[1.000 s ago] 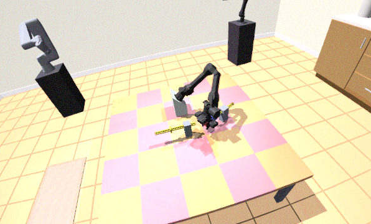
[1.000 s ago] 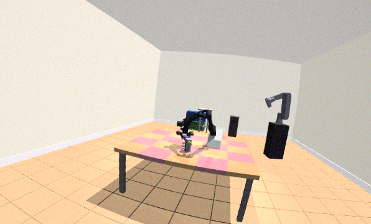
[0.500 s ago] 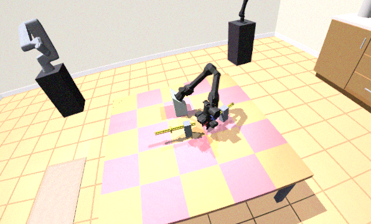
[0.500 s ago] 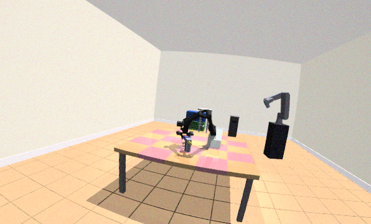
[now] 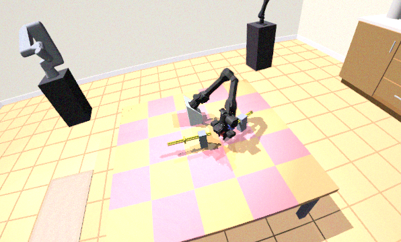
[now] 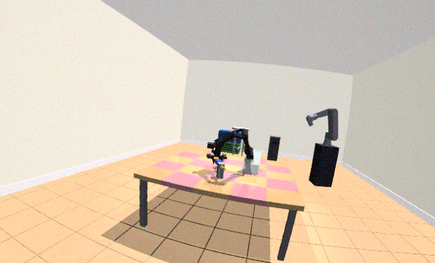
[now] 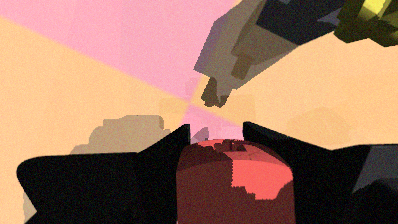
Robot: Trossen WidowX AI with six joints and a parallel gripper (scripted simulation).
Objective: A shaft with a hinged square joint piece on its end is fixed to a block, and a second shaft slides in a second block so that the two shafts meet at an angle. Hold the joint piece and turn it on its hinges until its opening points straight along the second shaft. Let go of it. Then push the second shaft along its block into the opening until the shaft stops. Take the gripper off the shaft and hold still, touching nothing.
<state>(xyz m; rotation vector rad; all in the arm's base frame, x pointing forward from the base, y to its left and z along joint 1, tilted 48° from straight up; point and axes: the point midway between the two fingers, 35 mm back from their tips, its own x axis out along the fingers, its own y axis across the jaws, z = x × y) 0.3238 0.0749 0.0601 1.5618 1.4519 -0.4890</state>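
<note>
The dark red joint piece lies 1 cm behind my gripper tip, 2 cm to the left of it and 4 cm above it.
</note>
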